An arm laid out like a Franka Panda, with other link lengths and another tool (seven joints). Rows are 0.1 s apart.
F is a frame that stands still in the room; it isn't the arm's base.
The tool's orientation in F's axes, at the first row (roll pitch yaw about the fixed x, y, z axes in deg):
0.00, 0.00, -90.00
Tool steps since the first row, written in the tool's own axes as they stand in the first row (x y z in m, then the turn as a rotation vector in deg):
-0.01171, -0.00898, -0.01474, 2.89, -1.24, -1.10
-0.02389, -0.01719, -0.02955, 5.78, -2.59, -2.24
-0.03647, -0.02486, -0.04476, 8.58, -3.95, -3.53
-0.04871, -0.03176, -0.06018, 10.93, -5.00, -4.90
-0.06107, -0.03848, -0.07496, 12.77, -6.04, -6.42
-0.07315, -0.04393, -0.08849, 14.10, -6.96, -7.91
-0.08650, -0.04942, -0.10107, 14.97, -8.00, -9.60
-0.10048, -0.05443, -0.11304, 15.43, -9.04, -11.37
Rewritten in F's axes. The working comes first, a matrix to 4 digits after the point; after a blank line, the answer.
The tool's axes in the first row as the columns of a matrix, in F's axes (used below as rounded here):
0.0000, 1.0000, 0.0000
-1.0000, 0.0000, 0.0000
0.0000, 0.0000, 1.0000

-0.00898, 0.01171, -0.01474, -1.24, -2.89, -1.10
-0.01719, 0.02389, -0.02955, -2.59, -5.78, -2.24
-0.02486, 0.03647, -0.04476, -3.95, -8.58, -3.53
-0.03176, 0.04871, -0.06018, -5.00, -10.93, -4.90
-0.03848, 0.06107, -0.07496, -6.04, -12.77, -6.42
-0.04393, 0.07315, -0.08849, -6.96, -14.10, -7.91
-0.04942, 0.08650, -0.10107, -8.00, -14.97, -9.60
-0.05443, 0.10048, -0.11304, -9.04, -15.43, -11.37

